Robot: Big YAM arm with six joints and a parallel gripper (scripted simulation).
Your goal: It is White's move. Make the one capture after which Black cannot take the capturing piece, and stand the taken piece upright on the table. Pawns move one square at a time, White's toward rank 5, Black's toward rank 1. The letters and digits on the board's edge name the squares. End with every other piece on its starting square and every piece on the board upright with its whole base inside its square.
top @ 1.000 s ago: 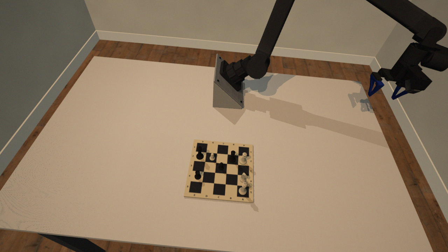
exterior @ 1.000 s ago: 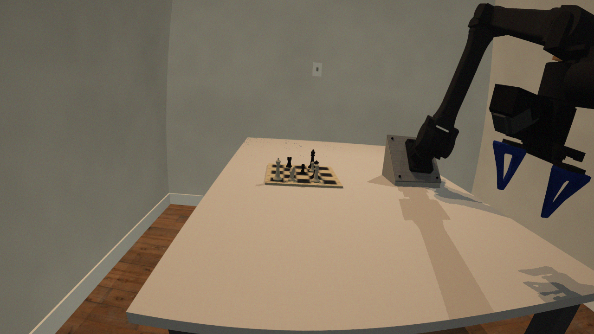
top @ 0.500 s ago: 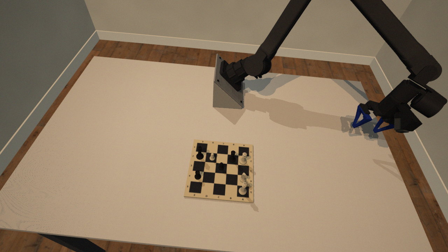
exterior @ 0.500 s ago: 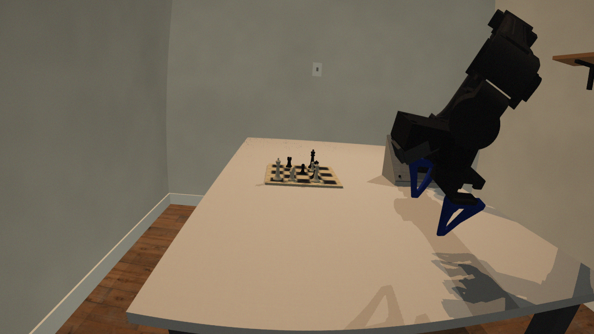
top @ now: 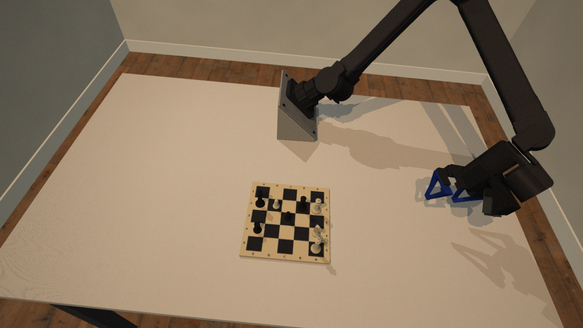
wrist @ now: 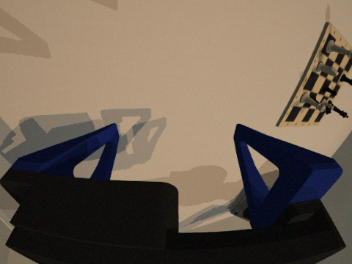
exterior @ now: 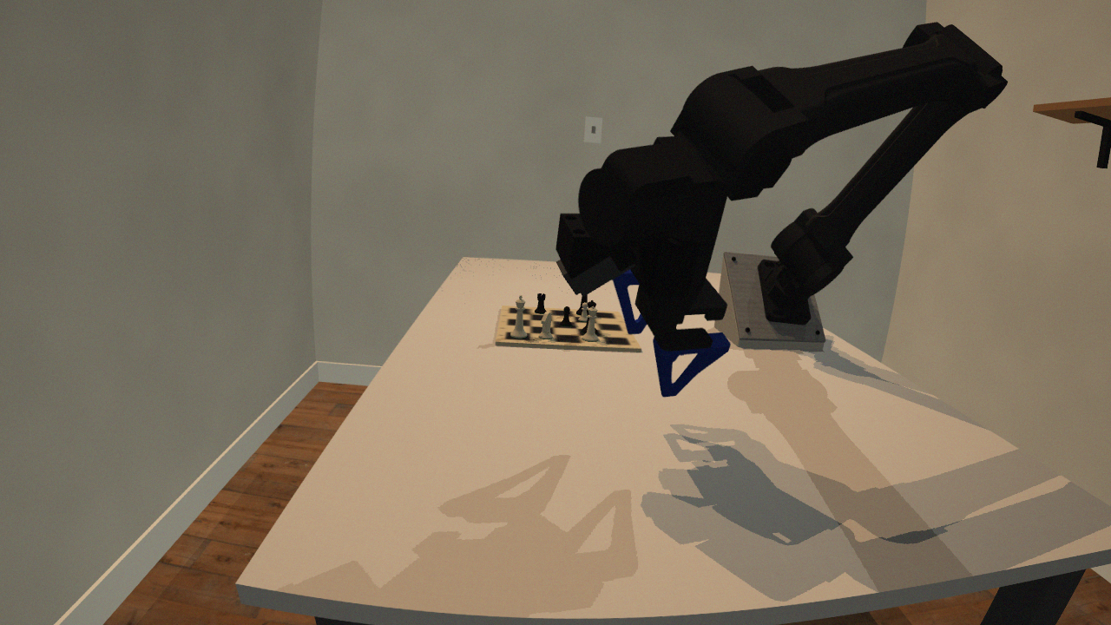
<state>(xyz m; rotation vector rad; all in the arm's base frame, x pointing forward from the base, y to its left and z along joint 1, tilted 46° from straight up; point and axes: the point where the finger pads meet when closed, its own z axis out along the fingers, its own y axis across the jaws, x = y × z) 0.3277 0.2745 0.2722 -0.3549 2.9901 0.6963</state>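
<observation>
Right now my hand is 6 cm short of the black pawn, 38 cm to the left of it and 7 cm above it. From my hand the other things lie so: white pawn: 3 cm ahead, 42 cm to the right, 7 cm below; then white king: 14 cm ahead, 31 cm to the right, 5 cm below; then chessboard: 6 cm ahead, 38 cm to the right, 8 cm below.
</observation>
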